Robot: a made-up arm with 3 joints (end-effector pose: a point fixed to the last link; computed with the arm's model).
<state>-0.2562 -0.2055 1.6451</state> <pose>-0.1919 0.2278 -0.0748 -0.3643 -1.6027 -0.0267</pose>
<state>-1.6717 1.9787 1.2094</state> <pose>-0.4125 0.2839 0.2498 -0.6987 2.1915 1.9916</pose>
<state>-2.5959 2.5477 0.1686</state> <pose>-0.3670 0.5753 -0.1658 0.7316 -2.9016 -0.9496</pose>
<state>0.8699 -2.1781 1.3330</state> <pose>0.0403 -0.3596 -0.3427 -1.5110 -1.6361 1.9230</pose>
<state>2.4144 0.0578 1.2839</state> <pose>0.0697 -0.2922 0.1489 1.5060 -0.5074 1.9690</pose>
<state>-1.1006 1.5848 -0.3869</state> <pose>-0.4331 -0.4683 0.3339 1.5081 -0.5667 -0.5516</pose>
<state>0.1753 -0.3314 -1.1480</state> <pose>0.3953 0.3222 0.1417 -0.3918 1.1050 -0.0354</pose>
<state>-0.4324 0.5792 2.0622</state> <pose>-0.0783 0.2627 0.0620 -0.0825 -2.0835 -0.8612</pose>
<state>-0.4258 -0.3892 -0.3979</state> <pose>0.3368 0.1972 0.2711 -0.2953 0.4699 -0.4924</pose>
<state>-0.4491 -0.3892 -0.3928</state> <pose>0.3397 0.1902 0.2716 -0.2914 0.4688 -0.5142</pose>
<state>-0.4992 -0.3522 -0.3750</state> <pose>0.3384 0.1675 0.2907 -0.2488 0.4514 -0.5543</pose>
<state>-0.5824 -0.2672 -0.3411</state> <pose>0.3267 0.1242 0.3323 -0.1587 0.4073 -0.6188</pose>
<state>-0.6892 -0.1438 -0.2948</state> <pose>0.2971 0.0658 0.3876 -0.0357 0.3321 -0.7041</pose>
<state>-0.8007 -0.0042 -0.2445</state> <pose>0.2480 0.0055 0.4421 0.0939 0.2330 -0.7971</pose>
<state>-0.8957 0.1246 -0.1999</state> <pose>0.1903 -0.0424 0.4839 0.2050 0.1304 -0.8790</pose>
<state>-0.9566 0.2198 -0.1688</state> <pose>0.1419 -0.0717 0.5092 0.2822 0.0501 -0.9318</pose>
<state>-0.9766 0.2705 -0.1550</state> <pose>0.1158 -0.0849 0.5206 0.3227 0.0098 -0.9475</pose>
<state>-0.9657 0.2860 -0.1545</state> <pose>0.1100 -0.0880 0.5237 0.3363 0.0035 -0.9349</pose>
